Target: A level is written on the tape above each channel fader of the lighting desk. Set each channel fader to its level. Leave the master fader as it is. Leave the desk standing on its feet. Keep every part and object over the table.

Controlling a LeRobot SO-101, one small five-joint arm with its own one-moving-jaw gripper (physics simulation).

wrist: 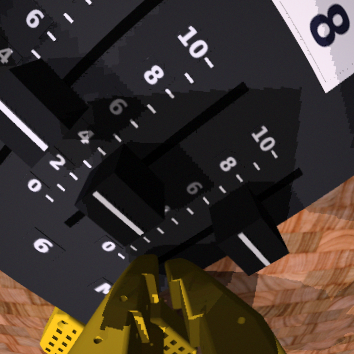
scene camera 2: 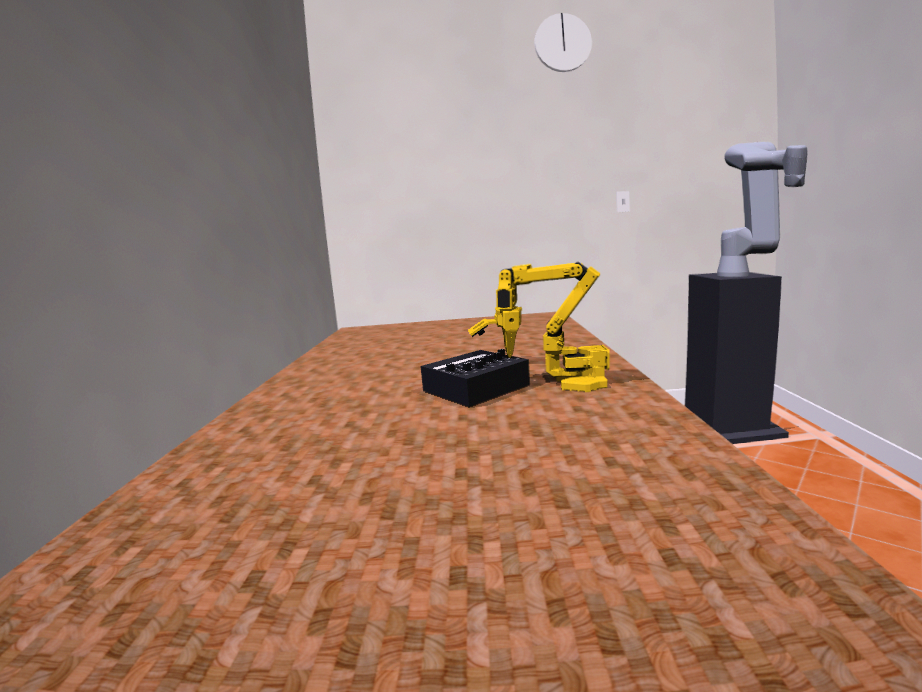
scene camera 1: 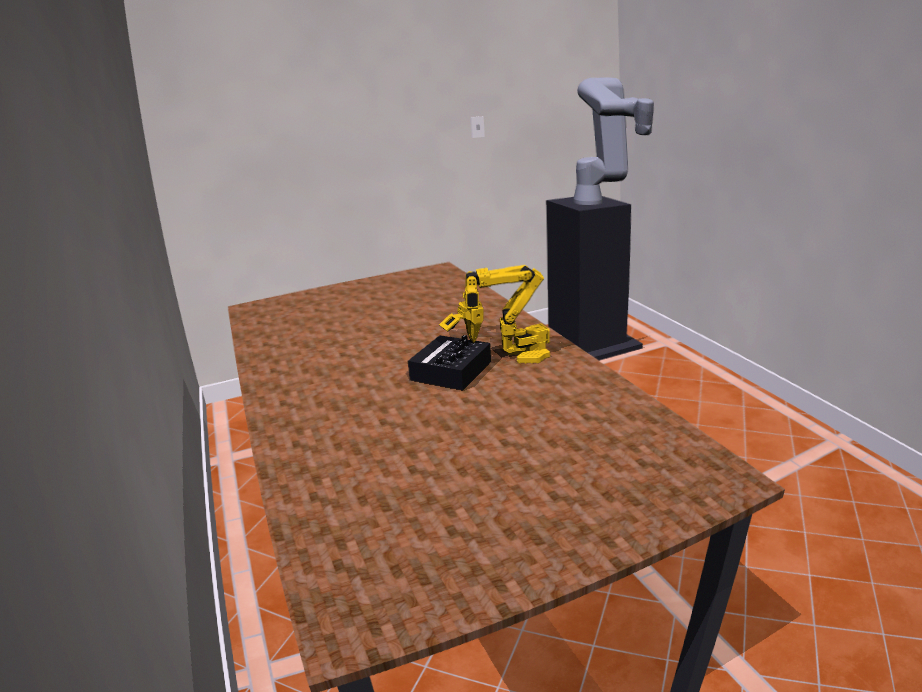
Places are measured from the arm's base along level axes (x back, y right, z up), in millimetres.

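Pixels of known places: hand, tool point: (wrist: 156, 271) (scene camera 2: 509, 355) (scene camera 1: 473, 340); arm's base, link origin: (scene camera 2: 571, 383) (scene camera 1: 521, 356).
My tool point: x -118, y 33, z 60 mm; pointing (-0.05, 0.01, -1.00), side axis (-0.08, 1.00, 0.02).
Note:
For each thing: its top centre in the pictures, then the offset to it from my tool point. "pt": a spot on its surface instead. Level surfaces: height alone.
- black lighting desk, top centre: (scene camera 2: 473, 356) (scene camera 1: 449, 346) dx -72, dy -20, dz +8 mm
- channel 6 fader cap, top centre: (wrist: 119, 213) dx -24, dy -6, dz +8 mm
- master fader cap, top centre: (wrist: 254, 249) dx -15, dy +20, dz +8 mm
- channel cap, top centre: (wrist: 17, 122) dx -41, dy -20, dz +8 mm
- White tape, surface spot: (wrist: 327, 65) pt dx -49, dy +33, dz -4 mm
- wooden table, surface height: dz -60 mm
The black lighting desk (scene camera 1: 435, 374) (scene camera 2: 500, 385) (wrist: 20, 215) stands level on the table. My gripper (scene camera 1: 474, 339) (scene camera 2: 510, 354) (wrist: 161, 260) is shut and empty. Its tips are low at the desk's arm-side edge; in the wrist view they show by the lower end of the master slot. The channel 6 fader cap (wrist: 120, 207) sits low in its slot, roughly around 2. The master fader cap (wrist: 250, 235) sits higher, to the right. Another channel cap (wrist: 25, 130) shows at the left, partly cut off. White tape (wrist: 327, 65) bears an 8, roughly in line with the channel 6 slot.
The wooden table (scene camera 1: 461, 506) (scene camera 2: 461, 536) bears the desk and my yellow arm base (scene camera 1: 530, 342) (scene camera 2: 584, 364), which stands just right of the desk. A grey arm (scene camera 1: 610, 141) (scene camera 2: 761, 197) stands on a black pedestal (scene camera 1: 588, 275) (scene camera 2: 733, 350) beyond the table.

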